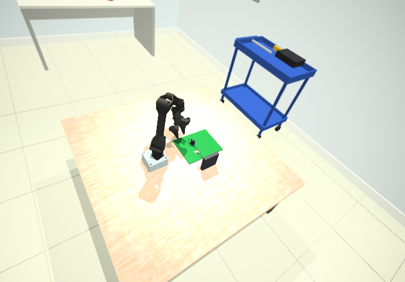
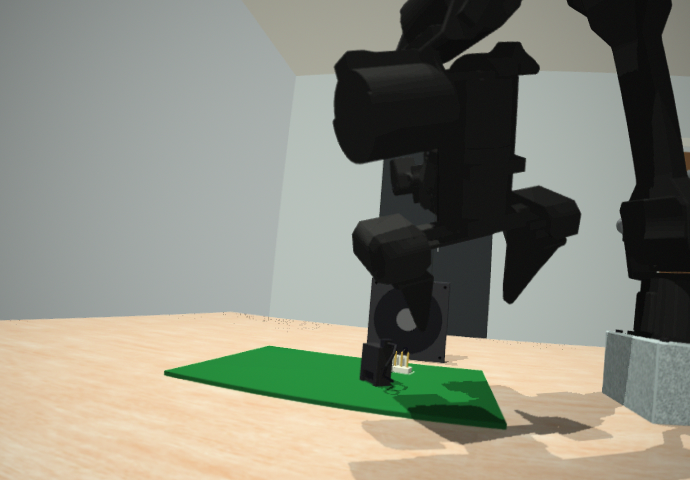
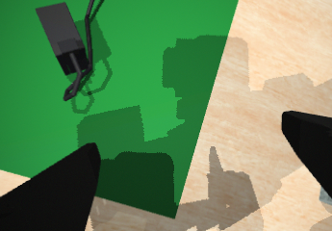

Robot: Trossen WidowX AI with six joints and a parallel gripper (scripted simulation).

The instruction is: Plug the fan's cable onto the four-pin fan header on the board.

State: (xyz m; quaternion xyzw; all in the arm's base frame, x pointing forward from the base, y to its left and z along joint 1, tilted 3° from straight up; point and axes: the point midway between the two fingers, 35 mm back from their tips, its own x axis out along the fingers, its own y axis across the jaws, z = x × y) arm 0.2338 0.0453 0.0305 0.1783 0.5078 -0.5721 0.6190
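The black plug lies 70 mm ahead of my gripper tip, 60 mm to the right of it and 60 mm below it. Also, from my gripper tip: white four-pin header 50 mm ahead, 130 mm to the right, 80 mm below; green board 100 mm ahead, 90 mm to the right, 100 mm below; black fan 20 mm ahead, 270 mm to the right, 20 mm below.
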